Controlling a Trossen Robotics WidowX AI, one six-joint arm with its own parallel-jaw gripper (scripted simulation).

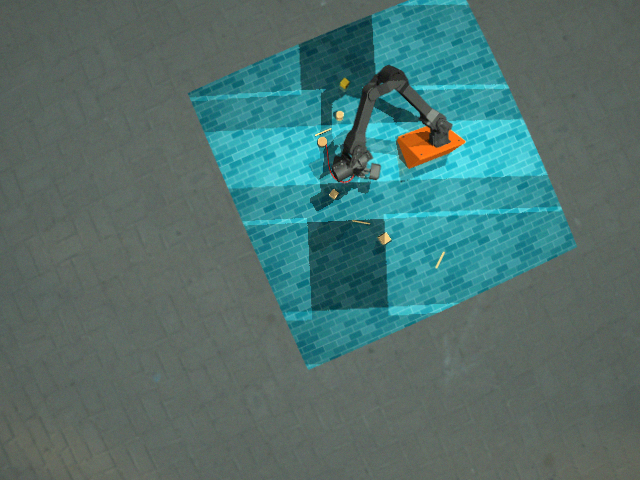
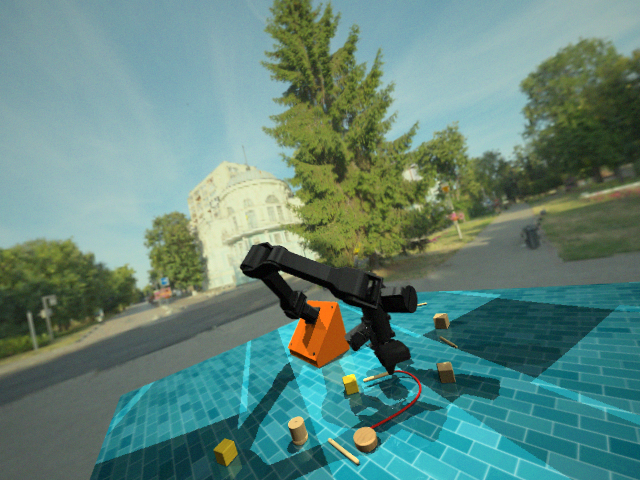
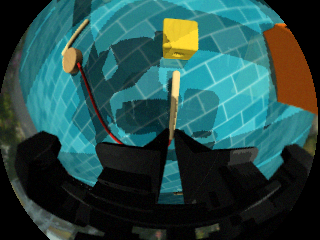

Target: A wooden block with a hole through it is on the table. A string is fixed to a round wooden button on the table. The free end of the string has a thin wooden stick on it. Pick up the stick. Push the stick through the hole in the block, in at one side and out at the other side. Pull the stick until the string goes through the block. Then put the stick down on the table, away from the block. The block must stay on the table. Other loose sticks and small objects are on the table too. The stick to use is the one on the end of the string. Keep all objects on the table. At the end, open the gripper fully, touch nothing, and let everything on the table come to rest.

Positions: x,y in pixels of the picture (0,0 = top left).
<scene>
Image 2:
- gripper: 390,373
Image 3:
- gripper: 171,132
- yellow cube: 180,40
</scene>
